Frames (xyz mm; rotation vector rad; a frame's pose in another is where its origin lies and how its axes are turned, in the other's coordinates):
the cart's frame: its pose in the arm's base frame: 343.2 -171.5 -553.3 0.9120 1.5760 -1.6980
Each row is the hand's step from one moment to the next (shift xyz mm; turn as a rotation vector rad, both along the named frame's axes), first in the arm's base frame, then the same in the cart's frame.
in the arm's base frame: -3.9 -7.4 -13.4 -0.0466 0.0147 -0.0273
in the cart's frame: 13.3 4.7 7.1 0.0486 -0.0247 -0.0127
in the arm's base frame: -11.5 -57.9 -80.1 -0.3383 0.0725 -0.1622
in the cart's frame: 72.9 39.1 55.3 0.3227 -0.1966 -0.0570
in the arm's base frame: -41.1 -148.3 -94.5 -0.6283 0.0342 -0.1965
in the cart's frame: 101.1 29.3 146.7 0.5118 -0.4154 -0.0015
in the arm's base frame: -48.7 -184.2 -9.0 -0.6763 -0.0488 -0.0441
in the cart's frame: 34.0 -21.5 186.4 0.4113 -0.5332 0.0904
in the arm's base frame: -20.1 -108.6 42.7 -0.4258 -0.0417 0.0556
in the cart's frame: -24.7 -32.1 111.3 0.1896 -0.3810 0.0712
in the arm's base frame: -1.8 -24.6 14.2 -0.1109 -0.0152 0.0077
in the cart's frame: -10.9 -7.5 25.2 0.0550 -0.0951 0.0226
